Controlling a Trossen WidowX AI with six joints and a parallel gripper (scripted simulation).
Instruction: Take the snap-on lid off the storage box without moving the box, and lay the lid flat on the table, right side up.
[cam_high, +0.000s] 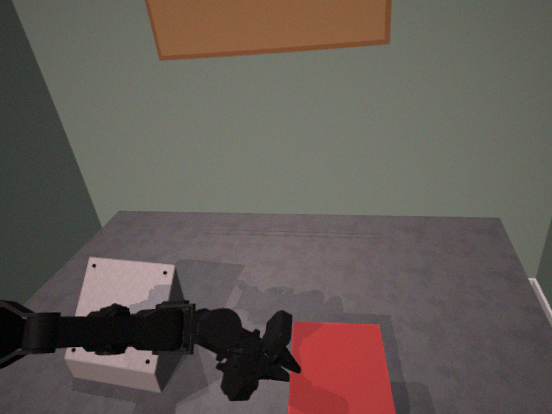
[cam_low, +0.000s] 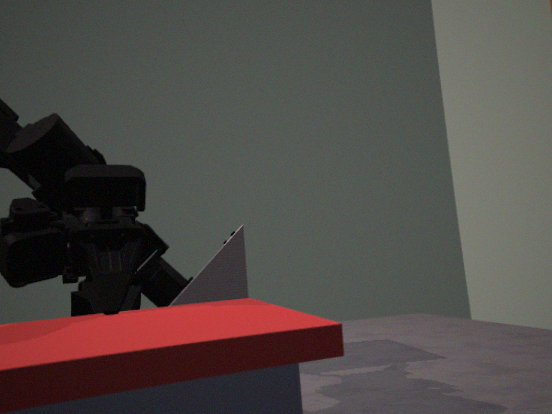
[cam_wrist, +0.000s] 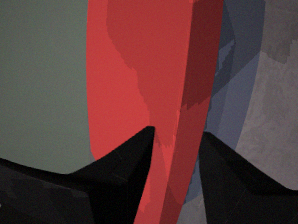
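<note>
My gripper tip is now 80 mm short of the red lid and 10 mm to the right of it. Round my gripper tip: storage box 80 mm ahead, 10 mm to the left, 50 mm below.
</note>
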